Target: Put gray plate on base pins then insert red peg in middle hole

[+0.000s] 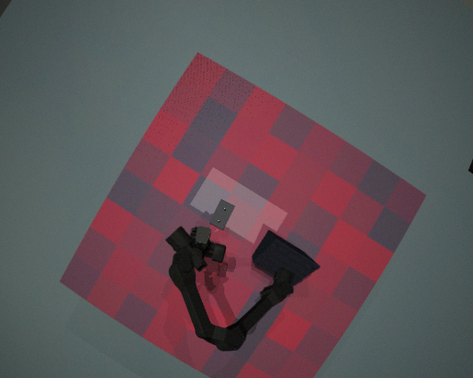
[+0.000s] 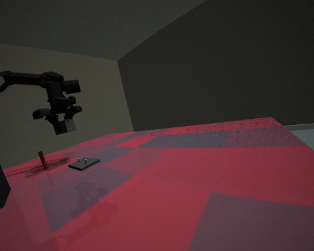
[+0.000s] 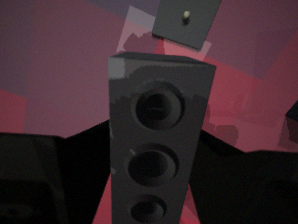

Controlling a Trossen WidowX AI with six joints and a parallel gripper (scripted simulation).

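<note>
Right now the dark base is 130 mm below my gripper tip, 120 mm to the right of it and 10 mm behind it. The rest, counted from my gripper tip: gray plate: 30 mm above; red peg: 100 mm behind, 90 mm below, 60 mm to the left.
</note>
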